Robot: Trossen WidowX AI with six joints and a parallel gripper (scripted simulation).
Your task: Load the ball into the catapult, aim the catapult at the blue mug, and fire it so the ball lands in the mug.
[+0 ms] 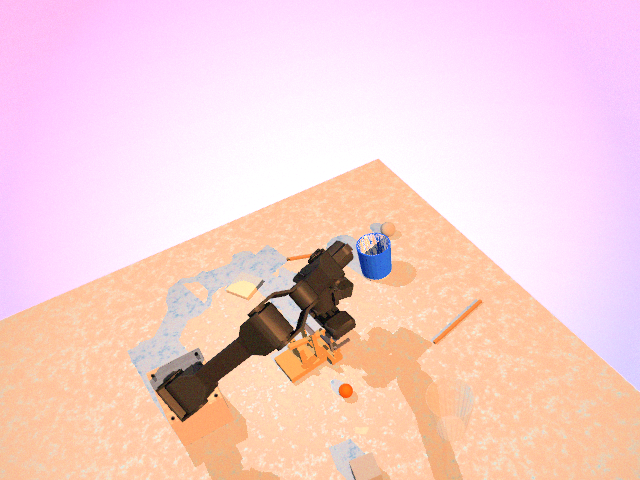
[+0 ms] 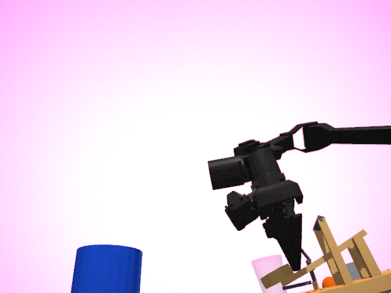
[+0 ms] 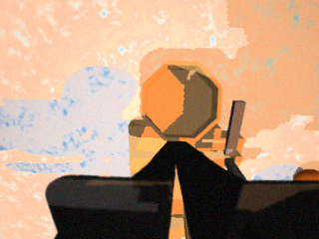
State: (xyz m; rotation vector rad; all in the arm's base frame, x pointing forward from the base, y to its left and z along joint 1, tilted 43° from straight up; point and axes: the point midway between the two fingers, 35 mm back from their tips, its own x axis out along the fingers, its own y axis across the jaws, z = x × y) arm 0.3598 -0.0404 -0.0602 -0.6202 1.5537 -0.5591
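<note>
Right now my gripper tip is 3 cm past the wooden catapult and 2 cm to the left of it. Also, from my gripper tip: translucent cup (8 cm ahead, 35 cm to the right, 2 cm below); then blue mug (23 cm ahead, 12 cm to the left, 2 cm below); then orange ball (5 cm behind, 15 cm to the right, 3 cm below).
</note>
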